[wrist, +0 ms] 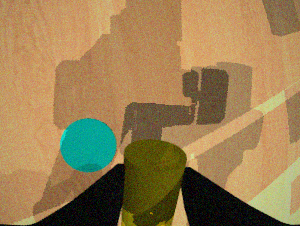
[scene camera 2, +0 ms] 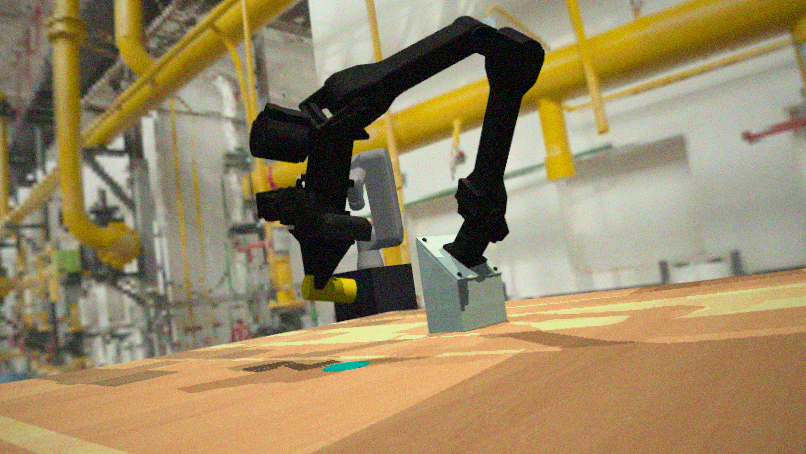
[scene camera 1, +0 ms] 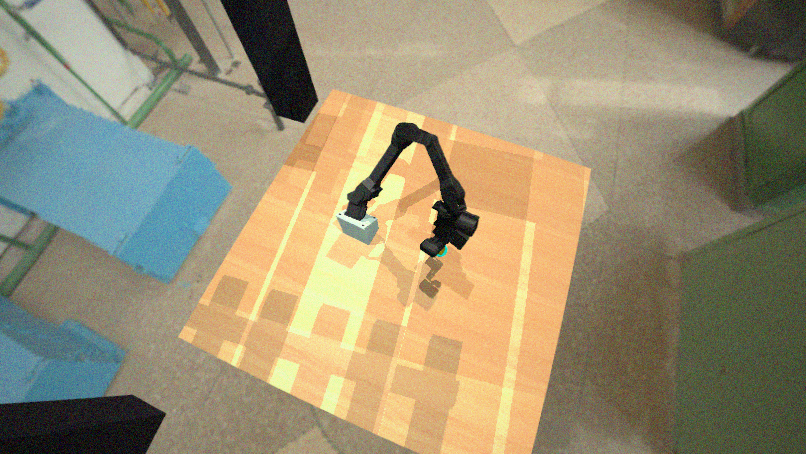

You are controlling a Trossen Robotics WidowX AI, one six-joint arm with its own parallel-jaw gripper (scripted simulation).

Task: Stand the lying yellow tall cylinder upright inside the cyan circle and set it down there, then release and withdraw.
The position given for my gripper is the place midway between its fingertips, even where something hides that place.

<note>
My gripper (scene camera 2: 314,286) holds a yellow tall cylinder (scene camera 2: 338,290). I also see a cyan circle (wrist: 87,145).
My gripper is seen too in the wrist view (wrist: 153,173) and in scene camera 1 (scene camera 1: 440,249).
</note>
